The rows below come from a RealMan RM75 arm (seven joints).
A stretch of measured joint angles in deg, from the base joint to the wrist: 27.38, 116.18, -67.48, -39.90, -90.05, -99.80, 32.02; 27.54, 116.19, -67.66, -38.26, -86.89, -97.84, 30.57; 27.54, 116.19, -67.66, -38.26, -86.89, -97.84, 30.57; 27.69, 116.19, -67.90, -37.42, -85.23, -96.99, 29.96; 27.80, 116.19, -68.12, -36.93, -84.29, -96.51, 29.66; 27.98, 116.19, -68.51, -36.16, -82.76, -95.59, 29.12; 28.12, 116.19, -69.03, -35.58, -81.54, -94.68, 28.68; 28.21, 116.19, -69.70, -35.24, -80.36, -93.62, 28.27; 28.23, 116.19, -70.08, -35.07, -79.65, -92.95, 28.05; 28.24, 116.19, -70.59, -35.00, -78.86, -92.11, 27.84; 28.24, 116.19, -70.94, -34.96, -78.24, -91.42, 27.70; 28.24, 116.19, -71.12, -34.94, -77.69, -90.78, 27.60
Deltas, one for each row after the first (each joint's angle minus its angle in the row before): 0.16, 0.01, -0.18, 1.64, 3.16, 1.96, -1.45; 0.00, 0.00, 0.00, 0.00, 0.00, 0.00, 0.00; 0.15, 0.00, -0.24, 0.84, 1.66, 0.85, -0.61; 0.11, 0.00, -0.22, 0.49, 0.94, 0.48, -0.30; 0.18, 0.00, -0.39, 0.77, 1.53, 0.92, -0.54; 0.14, 0.00, -0.52, 0.58, 1.22, 0.91, -0.44; 0.09, 0.00, -0.67, 0.34, 1.18, 1.06, -0.41; 0.02, 0.00, -0.38, 0.17, 0.71, 0.67, -0.22; 0.01, 0.00, -0.51, 0.07, 0.79, 0.84, -0.21; 0.00, 0.00, -0.35, 0.04, 0.62, 0.69, -0.14; 0.00, 0.00, -0.18, 0.02, 0.55, 0.64, -0.10
